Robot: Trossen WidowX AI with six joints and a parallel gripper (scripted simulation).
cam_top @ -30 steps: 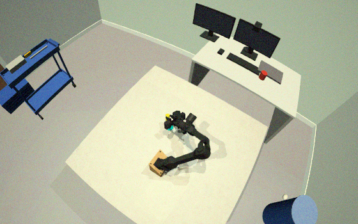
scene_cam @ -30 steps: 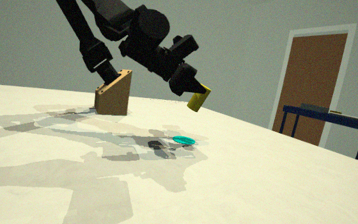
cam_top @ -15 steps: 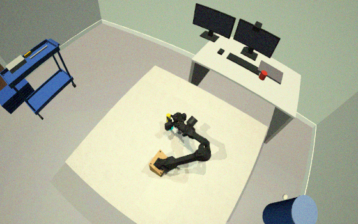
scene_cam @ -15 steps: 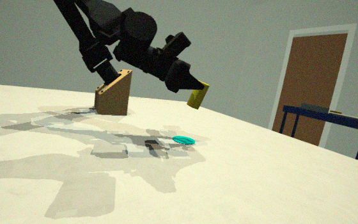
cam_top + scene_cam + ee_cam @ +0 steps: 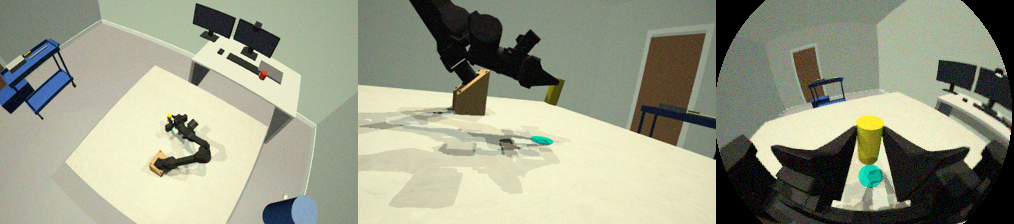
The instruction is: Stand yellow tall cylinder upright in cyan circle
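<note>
Right now the cyan circle is 15 cm below my gripper tip, 1 cm to the right of it and 1 cm behind it. From my gripper tip the other things lie so: yellow cylinder 2 cm below.
</note>
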